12 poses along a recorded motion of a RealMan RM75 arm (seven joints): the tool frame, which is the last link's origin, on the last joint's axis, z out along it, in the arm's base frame.
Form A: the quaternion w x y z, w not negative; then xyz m.
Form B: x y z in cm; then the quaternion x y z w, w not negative. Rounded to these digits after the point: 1 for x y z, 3 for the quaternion.
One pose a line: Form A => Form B
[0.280 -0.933 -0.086 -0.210 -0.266 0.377 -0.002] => [-26.6 37.7 -0.2 -0.933 -0.086 -0.210 0.280]
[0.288 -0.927 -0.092 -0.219 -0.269 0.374 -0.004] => [-26.9 37.4 -0.4 -0.927 -0.092 -0.219 0.288]
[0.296 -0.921 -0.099 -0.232 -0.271 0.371 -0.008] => [-27.1 37.1 -0.8 -0.921 -0.099 -0.232 0.296]
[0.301 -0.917 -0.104 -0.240 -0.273 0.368 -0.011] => [-27.3 36.8 -1.1 -0.917 -0.104 -0.240 0.301]
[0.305 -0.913 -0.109 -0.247 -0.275 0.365 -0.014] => [-27.5 36.5 -1.4 -0.913 -0.109 -0.247 0.305]
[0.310 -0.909 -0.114 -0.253 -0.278 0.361 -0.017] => [-27.8 36.1 -1.7 -0.909 -0.114 -0.253 0.310]
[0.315 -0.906 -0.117 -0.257 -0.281 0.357 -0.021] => [-28.1 35.7 -2.1 -0.906 -0.117 -0.257 0.315]
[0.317 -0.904 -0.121 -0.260 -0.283 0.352 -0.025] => [-28.3 35.2 -2.5 -0.904 -0.121 -0.260 0.317]
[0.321 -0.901 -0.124 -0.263 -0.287 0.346 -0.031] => [-28.7 34.6 -3.1 -0.901 -0.124 -0.263 0.321]
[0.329 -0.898 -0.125 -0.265 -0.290 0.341 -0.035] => [-29.0 34.1 -3.5 -0.898 -0.125 -0.265 0.329]
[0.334 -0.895 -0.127 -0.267 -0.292 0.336 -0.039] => [-29.2 33.6 -3.9 -0.895 -0.127 -0.267 0.334]
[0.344 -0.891 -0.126 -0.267 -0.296 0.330 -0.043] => [-29.6 33.0 -4.3 -0.891 -0.126 -0.267 0.344]
